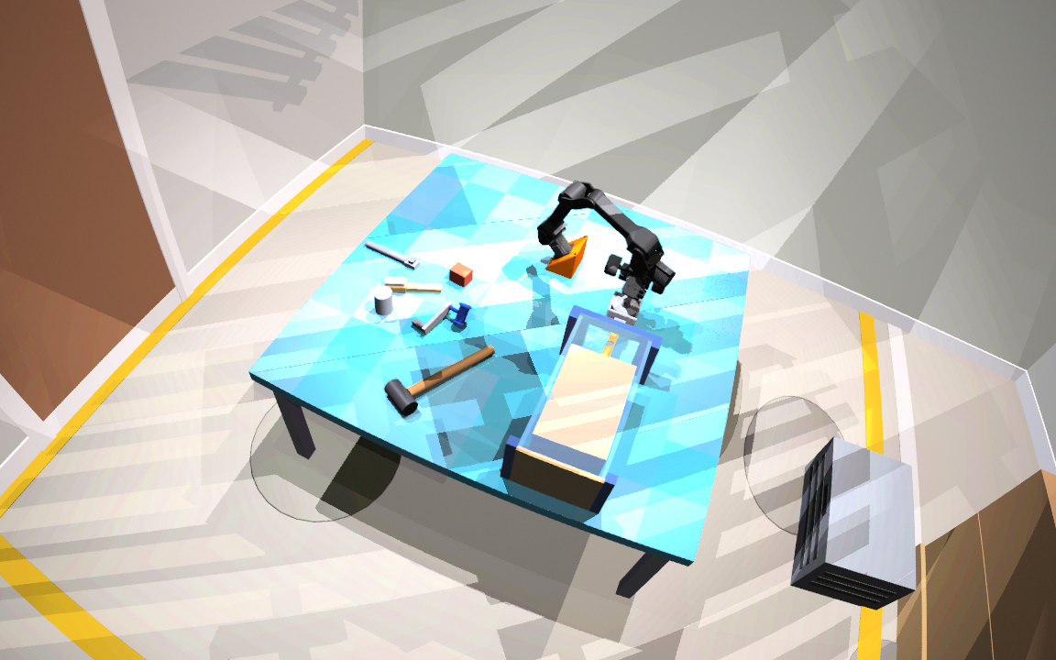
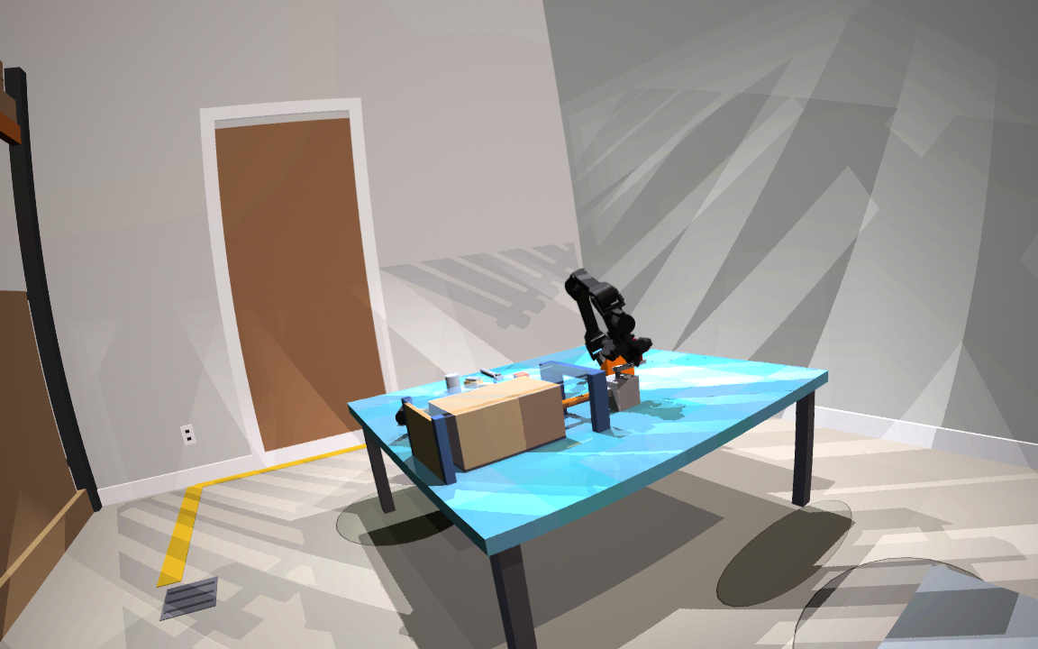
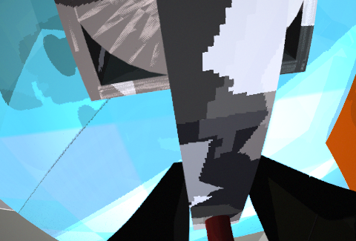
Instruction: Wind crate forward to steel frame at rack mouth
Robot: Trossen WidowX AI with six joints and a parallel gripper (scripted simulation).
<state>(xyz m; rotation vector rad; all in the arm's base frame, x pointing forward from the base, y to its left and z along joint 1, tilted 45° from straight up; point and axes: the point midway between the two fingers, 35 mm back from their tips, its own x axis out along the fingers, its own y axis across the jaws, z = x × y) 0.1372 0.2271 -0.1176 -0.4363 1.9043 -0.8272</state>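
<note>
Right now my gripper tip is 30 mm past the red knob and 50 mm below it. Round my gripper tip: clear-panelled cubby: 480 mm ahead, 20 mm to the right, 10 mm above; then grey winch: 60 mm ahead, 10 mm to the right, 70 mm below; then winch handle: 10 mm ahead, 20 mm above.
</note>
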